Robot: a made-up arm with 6 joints. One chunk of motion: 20 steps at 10 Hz.
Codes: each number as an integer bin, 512 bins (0 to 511) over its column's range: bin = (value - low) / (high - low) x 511, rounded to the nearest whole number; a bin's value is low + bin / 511 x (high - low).
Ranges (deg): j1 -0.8..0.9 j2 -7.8..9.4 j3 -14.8..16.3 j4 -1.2..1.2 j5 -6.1..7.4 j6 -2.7..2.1
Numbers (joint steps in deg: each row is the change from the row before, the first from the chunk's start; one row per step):
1: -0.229 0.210 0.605 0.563 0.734 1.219
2: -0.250 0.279 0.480 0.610 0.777 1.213
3: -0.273 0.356 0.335 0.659 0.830 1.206
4: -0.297 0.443 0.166 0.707 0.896 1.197
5: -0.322 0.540 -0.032 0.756 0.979 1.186
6: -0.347 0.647 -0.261 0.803 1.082 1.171
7: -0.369 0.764 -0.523 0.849 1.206 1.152
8: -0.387 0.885 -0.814 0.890 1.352 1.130
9: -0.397 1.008 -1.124 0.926 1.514 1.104
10: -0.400 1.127 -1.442 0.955 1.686 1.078
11: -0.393 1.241 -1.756 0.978 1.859 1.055
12: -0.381 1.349 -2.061 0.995 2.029 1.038
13: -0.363 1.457 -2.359 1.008 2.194 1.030
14: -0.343 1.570 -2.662 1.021 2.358 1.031
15: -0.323 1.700 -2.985 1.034 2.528 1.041
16: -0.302 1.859 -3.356 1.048 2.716 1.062
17: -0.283 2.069 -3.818 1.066 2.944 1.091
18: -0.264 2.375 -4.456 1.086 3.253 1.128
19: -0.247 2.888 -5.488 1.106 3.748 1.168
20: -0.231 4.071 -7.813 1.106 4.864 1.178
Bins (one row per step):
1: 172 238 253 375 259 417
2: 165 240 251 385 260 417
3: 158 242 249 396 262 416
4: 151 245 246 406 265 415
5: 144 248 243 416 268 414
6: 136 251 239 426 272 412
7: 130 254 235 436 277 410
8: 124 258 230 445 282 408
9: 121 262 225 453 288 405
10: 120 265 219 459 295 402
11: 122 269 214 464 301 400
12: 126 272 209 467 308 398
13: 131 275 204 470 314 397
14: 137 278 199 473 320 397
15: 143 282 194 476 327 398
16: 150 287 188 479 334 400
17: 155 293 180 482 342 404
18: 161 302 170 487 354 408
19: 166 318 153 491 373 412
20: 171 353 115 491 415 413

